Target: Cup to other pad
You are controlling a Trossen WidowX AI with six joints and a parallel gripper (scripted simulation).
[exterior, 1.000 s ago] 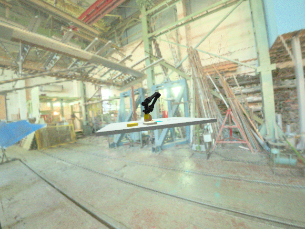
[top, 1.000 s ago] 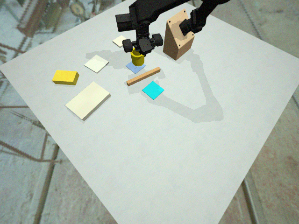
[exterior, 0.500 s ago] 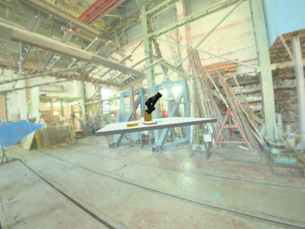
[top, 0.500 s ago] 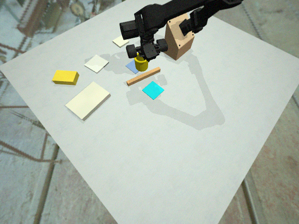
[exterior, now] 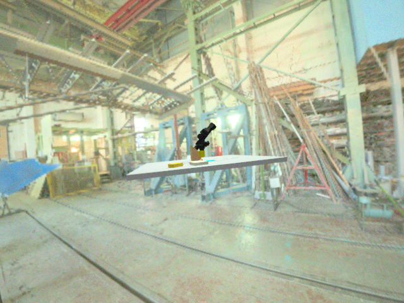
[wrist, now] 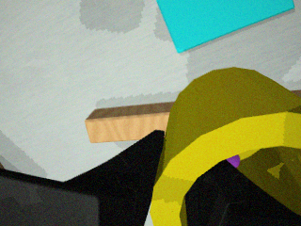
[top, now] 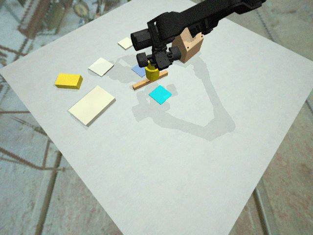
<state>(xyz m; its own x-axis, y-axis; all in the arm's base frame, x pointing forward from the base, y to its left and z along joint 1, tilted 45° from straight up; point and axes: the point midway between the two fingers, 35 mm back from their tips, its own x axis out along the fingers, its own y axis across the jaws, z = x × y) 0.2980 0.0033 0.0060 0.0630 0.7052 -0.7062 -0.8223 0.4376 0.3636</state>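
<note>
The cyan pad lies 9 cm below my gripper tip, 6 cm to the left of it and 6 cm ahead of it. Also, from my gripper tip: wooden bar (8 cm below, 3 cm to the right, 2 cm ahead); then yellow cup (2 cm to the right, 2 cm ahead); then large cream slab (32 cm ahead, 14 cm to the right, 7 cm below).
</note>
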